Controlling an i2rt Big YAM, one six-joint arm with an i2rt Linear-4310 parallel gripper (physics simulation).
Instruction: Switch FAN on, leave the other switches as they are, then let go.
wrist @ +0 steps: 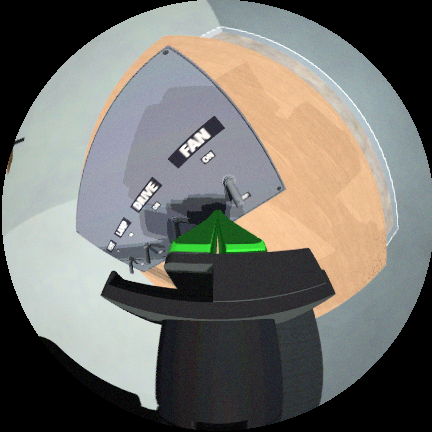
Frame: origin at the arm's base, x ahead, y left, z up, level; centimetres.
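Seen in the pictures: gripper, fingertip midpoint: (217, 214).
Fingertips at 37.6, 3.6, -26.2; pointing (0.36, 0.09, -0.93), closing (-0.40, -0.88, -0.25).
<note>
Pixels of each thing's top centre, then the offset from my fingertips to it, as dx, dy, dz. "*": a spot on its surface instead. Level surfaces: height alone.
- FAN label, top centre: (192, 141) +9.1, +0.0, -2.7
- FAN switch, surface spot: (233, 191) * +1.3, -1.9, -4.0
- DRIVE label, top centre: (141, 197) +6.5, +11.7, -2.7
- LAMP label, top centre: (119, 229) +4.0, +23.4, -2.7
- lever, surface spot: (176, 227) * -0.7, +9.6, -4.8
- wooden table, surface height: dz -16.0
A grey switch panel (110, 150) lies on the table. The FAN label (196, 142) is the largest, with a small ON label (207, 157) below it. The FAN switch (233, 191) is a grey toggle lever near the panel's right corner; it leans away from the ON label, toward a small label at its other side that it partly covers. My gripper (217, 214) is shut and empty, its green fingertips together below and a little left of the FAN lever, apart from it in the view.
The DRIVE label (146, 195) and LAMP label (122, 228) are further left, with a lever (176, 227) beside the fingers and two small levers (148, 253) (132, 264) at the lower left. The wooden table (310, 150) extends right of the panel.
</note>
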